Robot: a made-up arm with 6 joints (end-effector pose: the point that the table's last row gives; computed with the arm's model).
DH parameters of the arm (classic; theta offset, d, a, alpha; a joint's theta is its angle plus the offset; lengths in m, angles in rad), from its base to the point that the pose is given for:
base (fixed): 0.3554 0 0.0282 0
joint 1: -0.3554 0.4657 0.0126 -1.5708
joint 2: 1.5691 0 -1.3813 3.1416
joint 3: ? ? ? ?
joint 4: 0 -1.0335 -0.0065 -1.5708
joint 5: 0 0.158 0.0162 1.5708
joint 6: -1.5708 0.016 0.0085 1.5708
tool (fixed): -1.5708 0.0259 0 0
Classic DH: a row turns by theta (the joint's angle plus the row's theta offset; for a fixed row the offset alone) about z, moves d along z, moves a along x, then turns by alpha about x.
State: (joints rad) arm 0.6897 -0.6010 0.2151 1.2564 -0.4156 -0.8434
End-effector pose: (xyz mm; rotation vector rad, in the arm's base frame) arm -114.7 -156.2 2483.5 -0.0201 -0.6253 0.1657
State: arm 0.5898 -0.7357 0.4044 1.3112 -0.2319 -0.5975
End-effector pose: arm -512.0 -383.2 2496.0 -0.2121 -1.0421 -0.0356
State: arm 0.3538 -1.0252 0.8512 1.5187 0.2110 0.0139
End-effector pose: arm -1516.7 -559.3 2095.7 -0.8639 -1.7225 -1.0946
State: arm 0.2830 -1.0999 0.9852 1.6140 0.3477 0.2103
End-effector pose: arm -1771.2 -502.2 1890.1 -1.0789 -1.7483 -1.5687
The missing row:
joint 3: -0.0017 0.0039 -0.0284 1.5708
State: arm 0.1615 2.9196 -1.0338 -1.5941 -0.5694 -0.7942
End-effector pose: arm -248.9 -57.1 -39.9 0.7119 -0.5322 2.3572
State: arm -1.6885 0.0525 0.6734 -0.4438 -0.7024 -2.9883
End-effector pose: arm -232.9 -891.5 2377.4 -2.2558 1.9202 -0.1614
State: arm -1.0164 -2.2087 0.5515 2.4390 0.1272 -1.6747
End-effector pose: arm -964.8 1863.7 -120.8 -1.7196 -2.2788 -1.2815
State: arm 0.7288 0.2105 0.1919 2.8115 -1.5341 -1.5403
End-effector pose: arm 897.7 1024.9 1864.8 -0.5810 -1.1335 -0.7041
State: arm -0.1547 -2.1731 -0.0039 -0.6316 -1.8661 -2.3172
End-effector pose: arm -1628.4 96.8 548.4 1.9691 0.3269 0.4907
